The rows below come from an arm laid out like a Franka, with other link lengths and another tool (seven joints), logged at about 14 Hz.
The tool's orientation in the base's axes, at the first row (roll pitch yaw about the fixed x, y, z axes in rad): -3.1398, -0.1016, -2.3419
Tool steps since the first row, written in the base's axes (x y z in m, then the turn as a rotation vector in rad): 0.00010, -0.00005, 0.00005, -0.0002, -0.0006, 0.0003; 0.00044, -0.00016, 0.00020, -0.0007, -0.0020, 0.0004; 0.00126, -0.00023, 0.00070, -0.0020, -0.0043, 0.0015; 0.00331, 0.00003, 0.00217, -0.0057, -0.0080, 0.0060; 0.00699, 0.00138, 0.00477, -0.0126, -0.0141, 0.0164; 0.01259, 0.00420, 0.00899, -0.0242, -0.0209, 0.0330; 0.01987, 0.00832, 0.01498, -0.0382, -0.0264, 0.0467; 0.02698, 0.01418, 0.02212, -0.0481, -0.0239, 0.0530; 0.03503, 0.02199, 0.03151, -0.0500, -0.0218, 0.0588; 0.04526, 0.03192, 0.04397, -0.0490, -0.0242, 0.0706; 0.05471, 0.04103, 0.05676, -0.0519, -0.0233, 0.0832; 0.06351, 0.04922, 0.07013, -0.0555, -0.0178, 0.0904
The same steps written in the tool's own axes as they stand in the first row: -0.00003, -0.00011, -0.00005, 0.0006, -0.0003, -0.0002; -0.00017, -0.00043, -0.00022, 0.0020, -0.0009, -0.0002; -0.00064, -0.00107, -0.00077, 0.0046, -0.0016, -0.0010; -0.00210, -0.00236, -0.00239, 0.0103, -0.0015, -0.0050; -0.00535, -0.00406, -0.00533, 0.0205, -0.0008, -0.0144; -0.01081, -0.00612, -0.01013, 0.0350, 0.0027, -0.0296; -0.01819, -0.00848, -0.01690, 0.0501, 0.0089, -0.0419; -0.02658, -0.00951, -0.02493, 0.0558, 0.0178, -0.0476; -0.03678, -0.00986, -0.03541, 0.0562, 0.0206, -0.0534; -0.04969, -0.01030, -0.04925, 0.0584, 0.0182, -0.0650; -0.06145, -0.01075, -0.06330, 0.0610, 0.0208, -0.0774; -0.07204, -0.01138, -0.07782, 0.0603, 0.0272, -0.0848
